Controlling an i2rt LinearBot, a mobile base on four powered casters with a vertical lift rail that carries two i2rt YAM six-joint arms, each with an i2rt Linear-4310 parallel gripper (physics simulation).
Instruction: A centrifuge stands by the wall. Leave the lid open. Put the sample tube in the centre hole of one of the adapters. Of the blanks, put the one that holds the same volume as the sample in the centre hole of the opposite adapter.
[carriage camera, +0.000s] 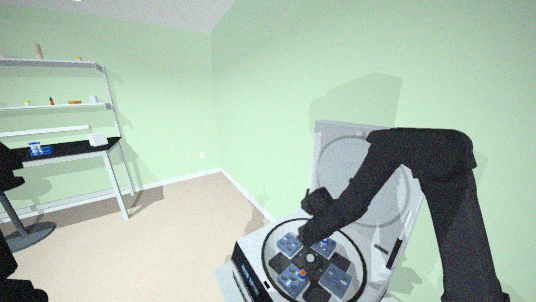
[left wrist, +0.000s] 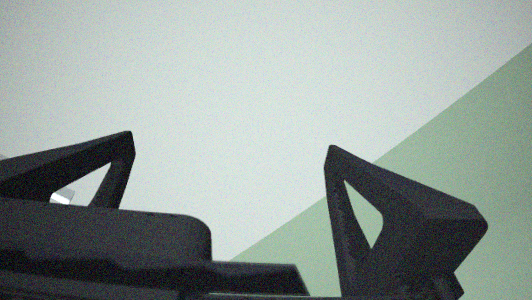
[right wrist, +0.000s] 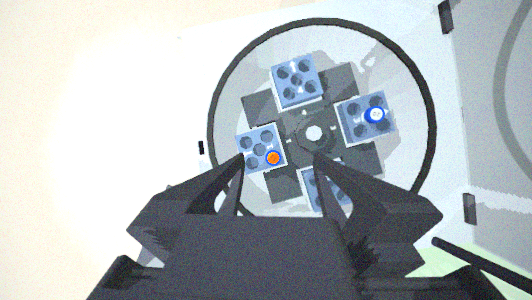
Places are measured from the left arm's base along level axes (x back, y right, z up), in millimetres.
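Where they show: left gripper, between the fingertips: (left wrist: 230, 149); right gripper, between the fingertips: (carriage camera: 305, 237) (right wrist: 278, 158).
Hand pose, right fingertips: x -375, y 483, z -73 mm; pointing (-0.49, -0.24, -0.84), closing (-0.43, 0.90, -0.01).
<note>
After its pixels a point has its place.
The centrifuge (carriage camera: 254, 239) @[z -245, x -533, y 271 mm] (right wrist: 452, 150) @[z -248, x -528, y 802 mm] has its lid (carriage camera: 340, 150) @[z 185, x -665, y 719 mm] (right wrist: 480, 100) @[z -211, x -611, y 770 mm] open. In the right wrist view, a tube with an orange cap ringed in blue (right wrist: 273, 157) @[z -255, x -361, y 481 mm] (carriage camera: 302, 273) @[z -255, x -357, y 480 mm] stands in a corner hole of the left adapter (right wrist: 255, 154) @[z -283, x -347, y 440 mm]. A tube with a white-topped blue cap (right wrist: 374, 114) @[z -254, x -530, y 632 mm] (carriage camera: 324, 241) @[z -258, x -516, y 630 mm] stands in the centre hole of the opposite, right adapter (right wrist: 346, 129) @[z -298, x -491, y 610 mm]. The top adapter (right wrist: 296, 95) @[z -283, x -510, y 469 mm] is empty. The bottom adapter (right wrist: 312, 186) @[z -284, x -336, y 591 mm] is partly hidden by a finger. My right gripper (right wrist: 278, 158) @[z -73, x -375, y 483 mm] is partly open and empty above the rotor. My left gripper (left wrist: 230, 149) @[z 439, x -30, y -10 mm] is wide open and empty, facing the ceiling.
At the left of the carriage camera view, a black-topped bench (carriage camera: 70, 151) @[z 19, x -1288, y -1607 mm] bears a blue rack (carriage camera: 44, 150) @[z 58, x -1204, y -1802 mm] with white-capped tubes (carriage camera: 34, 145) @[z 114, x -1179, y -1830 mm] and a white box (carriage camera: 98, 139) @[z 85, x -1516, y -1511 mm]. Shelves (carriage camera: 55, 62) @[z 914, x -1613, y -1891 mm] rise above it. A stool (carriage camera: 32, 237) @[z -866, x -1046, y -2184 mm] stands in front. Green walls meet behind the centrifuge.
</note>
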